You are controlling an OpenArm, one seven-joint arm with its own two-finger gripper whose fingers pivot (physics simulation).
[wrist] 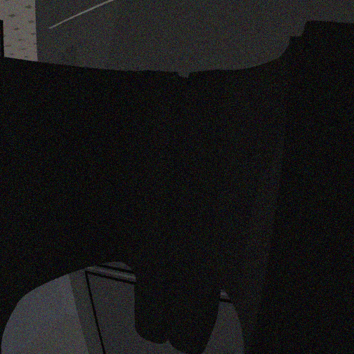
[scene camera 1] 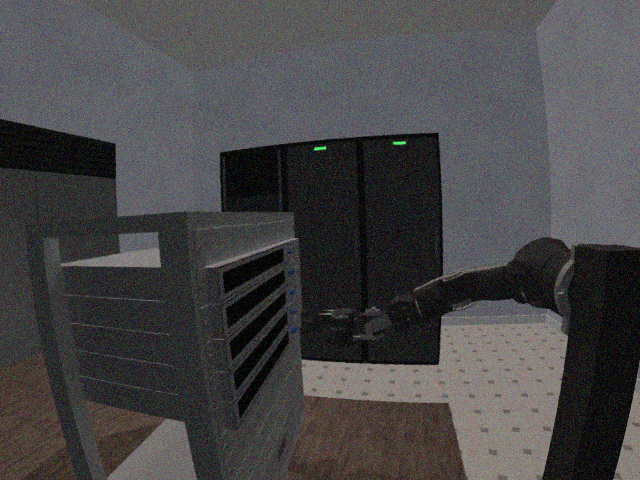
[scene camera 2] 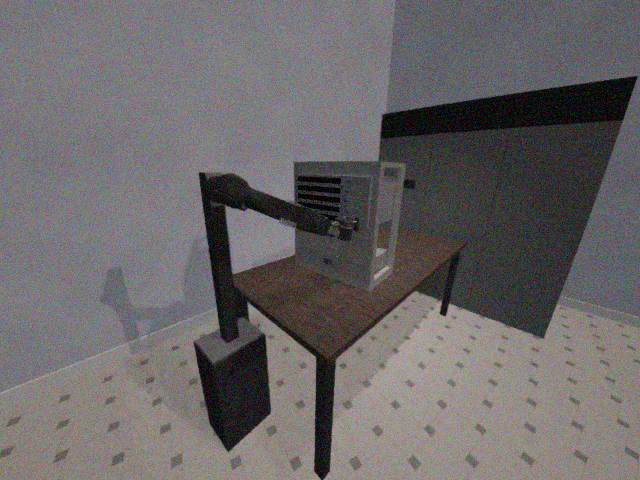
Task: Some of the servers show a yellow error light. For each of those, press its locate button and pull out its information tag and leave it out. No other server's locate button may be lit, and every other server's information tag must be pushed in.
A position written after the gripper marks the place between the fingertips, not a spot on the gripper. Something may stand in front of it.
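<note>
You'd see the gripper (wrist: 192, 214) here, and there's a black post (scene camera 1: 589, 428) as well. Scene camera 2 also shows the black post (scene camera 2: 215, 217).
</note>
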